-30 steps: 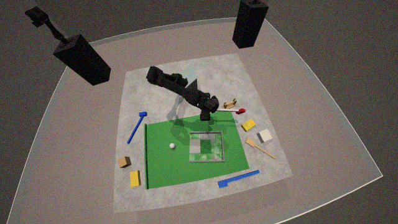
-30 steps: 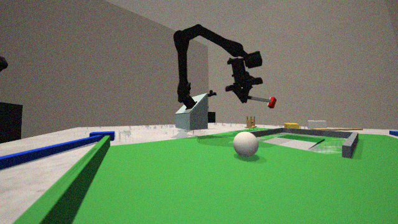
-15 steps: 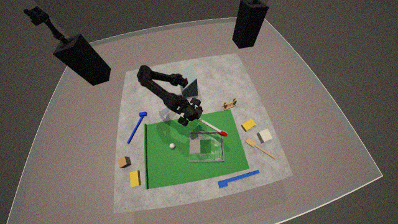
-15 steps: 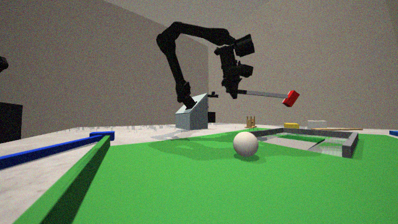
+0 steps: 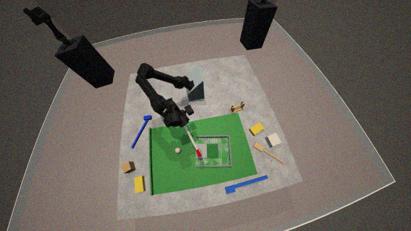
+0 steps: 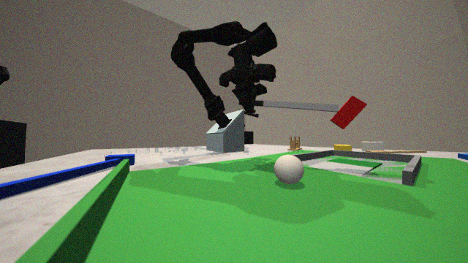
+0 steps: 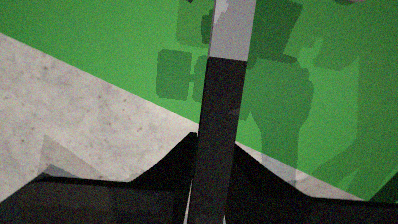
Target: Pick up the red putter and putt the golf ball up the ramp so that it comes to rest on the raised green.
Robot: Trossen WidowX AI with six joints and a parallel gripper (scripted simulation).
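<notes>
The red putter is 110 mm ahead of my gripper tip and 30 mm to the left of it. Round my gripper tip: blue putter (80 mm behind, 360 mm to the right, 130 mm below); then low green wall (170 mm ahead, 310 mm to the right, 130 mm below); then white golf ball (160 mm ahead, 90 mm to the right, 120 mm below).
</notes>
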